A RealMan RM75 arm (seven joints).
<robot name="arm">
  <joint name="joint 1" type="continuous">
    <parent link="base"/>
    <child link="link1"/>
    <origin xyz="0 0 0.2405"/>
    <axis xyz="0 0 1"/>
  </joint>
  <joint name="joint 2" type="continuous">
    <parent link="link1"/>
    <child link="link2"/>
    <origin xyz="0 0 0"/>
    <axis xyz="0 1 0"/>
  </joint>
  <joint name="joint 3" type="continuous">
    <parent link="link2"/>
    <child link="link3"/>
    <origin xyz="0 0 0.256"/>
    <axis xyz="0 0 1"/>
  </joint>
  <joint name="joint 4" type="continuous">
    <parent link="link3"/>
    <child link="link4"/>
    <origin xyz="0 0 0"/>
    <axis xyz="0 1 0"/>
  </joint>
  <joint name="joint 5" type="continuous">
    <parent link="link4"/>
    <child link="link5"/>
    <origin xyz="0 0 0.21"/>
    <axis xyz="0 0 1"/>
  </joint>
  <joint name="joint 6" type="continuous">
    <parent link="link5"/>
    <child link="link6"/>
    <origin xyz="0 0 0"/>
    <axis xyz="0 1 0"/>
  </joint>
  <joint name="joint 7" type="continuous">
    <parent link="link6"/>
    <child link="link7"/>
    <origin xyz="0 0 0.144"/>
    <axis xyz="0 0 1"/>
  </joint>
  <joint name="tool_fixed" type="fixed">
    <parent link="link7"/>
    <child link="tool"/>
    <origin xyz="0 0 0"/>
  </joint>
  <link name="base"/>
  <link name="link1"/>
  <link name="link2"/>
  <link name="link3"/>
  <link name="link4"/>
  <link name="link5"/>
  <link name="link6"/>
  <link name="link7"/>
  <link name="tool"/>
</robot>
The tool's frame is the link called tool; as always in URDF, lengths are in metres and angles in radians. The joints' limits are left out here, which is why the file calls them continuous.
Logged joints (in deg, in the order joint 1, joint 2, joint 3, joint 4, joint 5, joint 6, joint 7), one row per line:
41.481 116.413 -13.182 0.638 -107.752 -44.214 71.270
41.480 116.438 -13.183 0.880 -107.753 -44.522 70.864
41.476 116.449 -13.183 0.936 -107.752 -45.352 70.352
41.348 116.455 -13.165 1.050 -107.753 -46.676 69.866
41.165 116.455 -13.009 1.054 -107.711 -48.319 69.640
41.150 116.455 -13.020 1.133 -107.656 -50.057 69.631
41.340 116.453 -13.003 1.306 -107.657 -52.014 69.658
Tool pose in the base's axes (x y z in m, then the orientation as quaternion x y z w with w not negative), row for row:
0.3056 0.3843 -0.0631 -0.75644 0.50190 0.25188 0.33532
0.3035 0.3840 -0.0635 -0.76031 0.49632 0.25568 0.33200
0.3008 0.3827 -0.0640 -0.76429 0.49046 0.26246 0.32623
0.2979 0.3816 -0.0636 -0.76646 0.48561 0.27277 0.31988
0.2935 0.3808 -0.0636 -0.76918 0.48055 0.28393 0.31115
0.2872 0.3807 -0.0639 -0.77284 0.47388 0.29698 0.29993
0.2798 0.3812 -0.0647 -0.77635 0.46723 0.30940 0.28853
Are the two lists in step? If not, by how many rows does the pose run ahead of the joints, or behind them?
The pose runs 1 row ahead of the joints: the pose in row i belongs to the joints in row i + 1.
